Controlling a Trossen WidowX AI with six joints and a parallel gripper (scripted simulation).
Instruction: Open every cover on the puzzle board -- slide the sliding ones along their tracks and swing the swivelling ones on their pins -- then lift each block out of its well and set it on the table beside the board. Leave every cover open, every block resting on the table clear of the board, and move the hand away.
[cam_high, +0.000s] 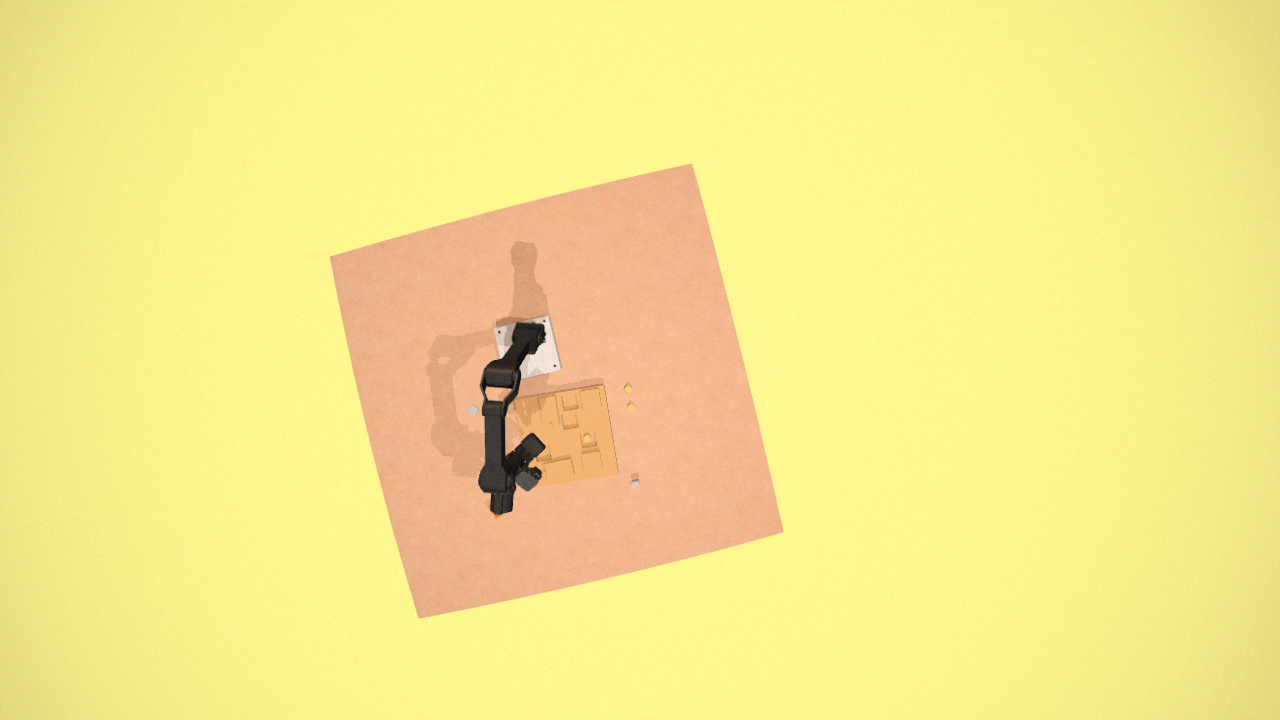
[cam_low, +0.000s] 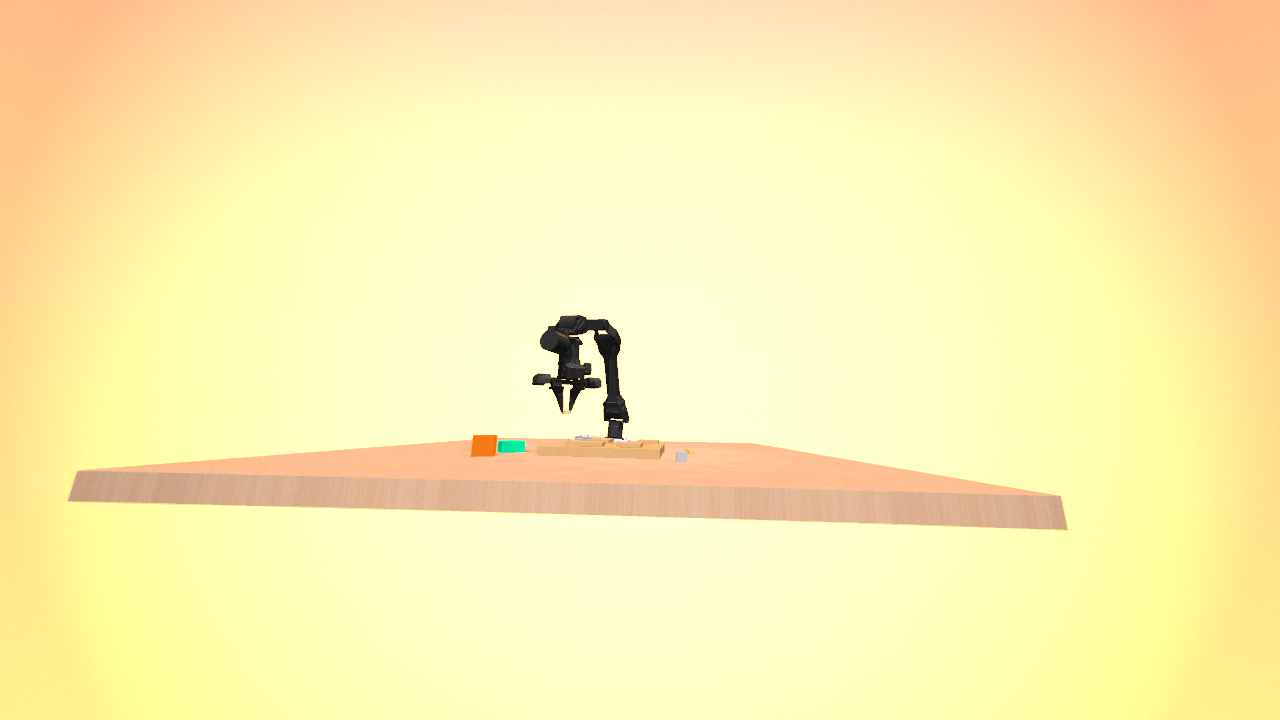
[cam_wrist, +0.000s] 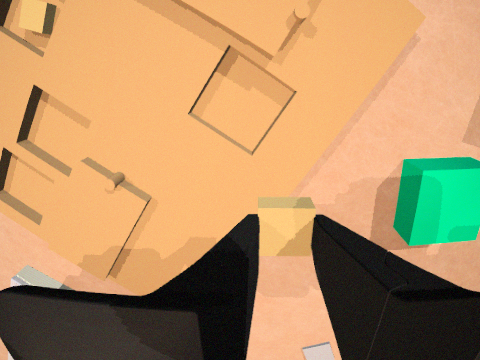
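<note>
My gripper tip is 140 mm to the right of the tan puzzle board, 90 mm above it and 20 mm past it. The rest, counted from my gripper tip: grey cube: 310 mm to the left, 190 mm ahead, 100 mm below; then green block: 130 mm to the right, 90 mm below, 40 mm ahead; then orange block: 160 mm ahead, 140 mm to the right, 80 mm below.
</note>
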